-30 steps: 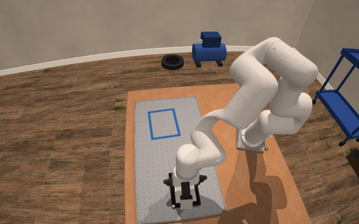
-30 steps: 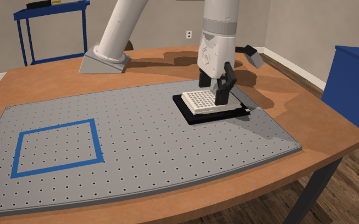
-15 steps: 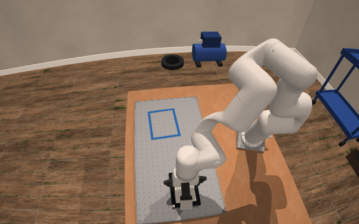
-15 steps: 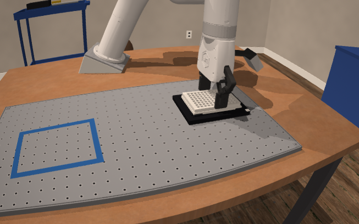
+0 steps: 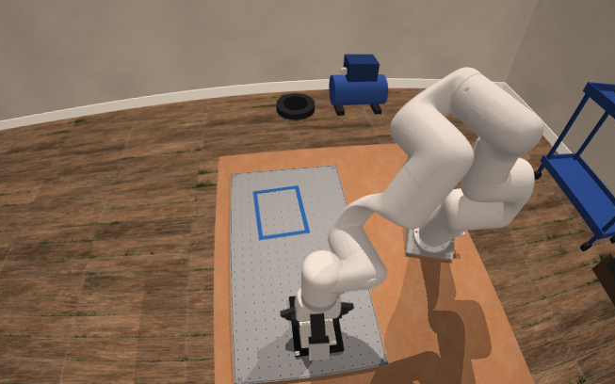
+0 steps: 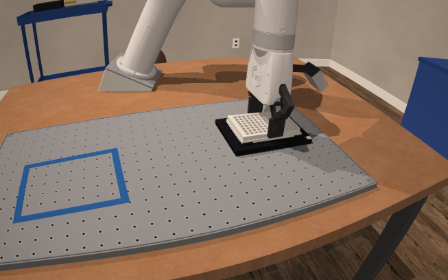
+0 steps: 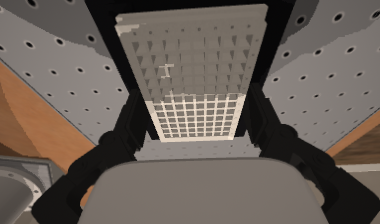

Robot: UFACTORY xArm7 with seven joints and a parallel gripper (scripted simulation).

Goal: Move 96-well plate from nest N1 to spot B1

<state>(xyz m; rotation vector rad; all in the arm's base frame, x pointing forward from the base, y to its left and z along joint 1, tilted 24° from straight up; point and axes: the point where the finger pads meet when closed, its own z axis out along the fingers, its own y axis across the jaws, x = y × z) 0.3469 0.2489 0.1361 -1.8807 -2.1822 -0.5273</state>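
The white 96-well plate lies 10 mm below my hand. From my hand the other things lie so: black plate nest 20 mm below.
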